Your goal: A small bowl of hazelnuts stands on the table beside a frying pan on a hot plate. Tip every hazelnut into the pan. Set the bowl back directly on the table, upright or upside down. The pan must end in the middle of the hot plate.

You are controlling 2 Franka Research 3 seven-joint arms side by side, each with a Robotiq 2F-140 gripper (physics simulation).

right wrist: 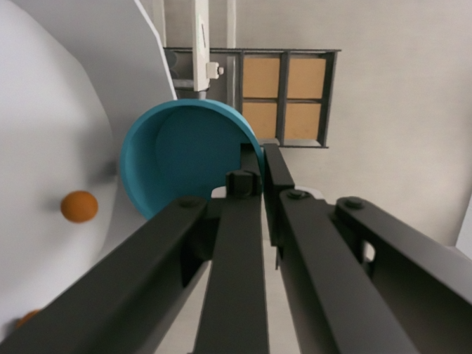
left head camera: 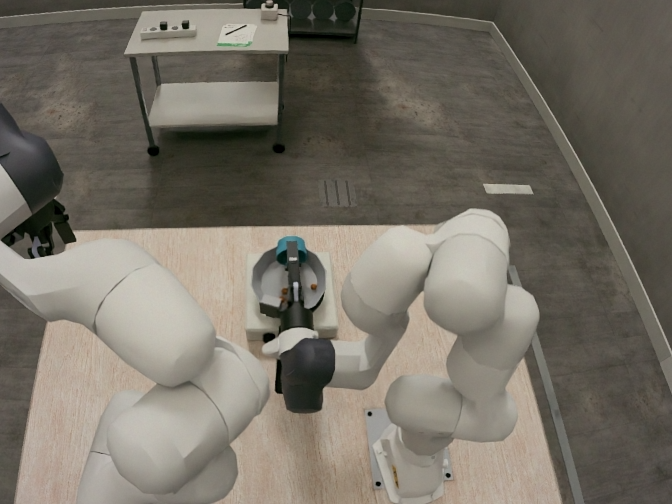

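Observation:
The teal bowl (left head camera: 282, 252) (right wrist: 192, 145) is tipped on its side at the pan's far rim, its mouth towards the pan; no hazelnuts show in the visible part of its inside. My right gripper (left head camera: 293, 250) (right wrist: 257, 165) is shut on the bowl's wall. The grey pan (left head camera: 265, 276) (right wrist: 35, 130) sits on the white hot plate (left head camera: 327, 327). Several hazelnuts lie in the pan, one hazelnut (left head camera: 313, 286) (right wrist: 79, 206) apart from the others; the right gripper and arm hide part of the pan and most of its handle. My left gripper (left head camera: 46, 238) is open and empty, far left.
The wooden table (left head camera: 217, 282) carries both arms. The left arm (left head camera: 157, 325) reaches over its left side, and the right arm (left head camera: 466, 282) bends over its right side. Beyond the table, a white cart (left head camera: 263, 44) stands on the floor, with a dark rack (left head camera: 325, 26) behind it.

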